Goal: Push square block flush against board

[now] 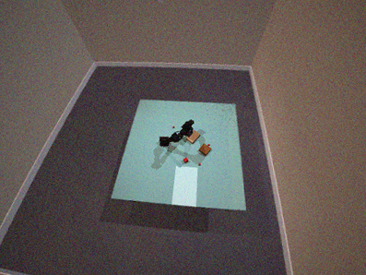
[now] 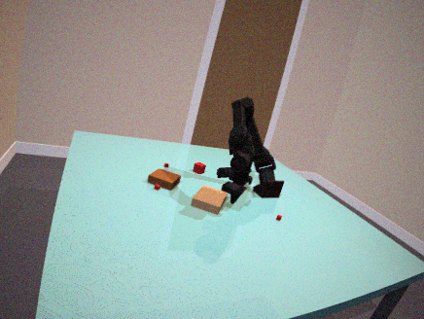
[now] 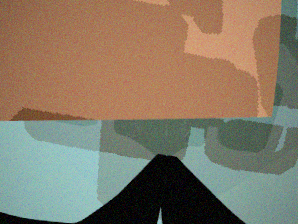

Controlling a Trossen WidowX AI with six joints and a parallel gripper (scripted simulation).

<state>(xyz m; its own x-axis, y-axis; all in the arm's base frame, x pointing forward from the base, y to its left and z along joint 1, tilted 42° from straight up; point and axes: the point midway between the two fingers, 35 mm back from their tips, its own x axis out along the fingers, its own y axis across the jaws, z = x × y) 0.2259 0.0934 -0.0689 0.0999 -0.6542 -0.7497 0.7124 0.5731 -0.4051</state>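
My gripper tip is 9 cm short of the board, 1 cm to the left of it and 1 cm below it. From my gripper tip the other things lie so: square block 23 cm ahead, 16 cm to the right, 1 cm above; red cube 3 cm ahead, 31 cm to the right, 1 cm above.
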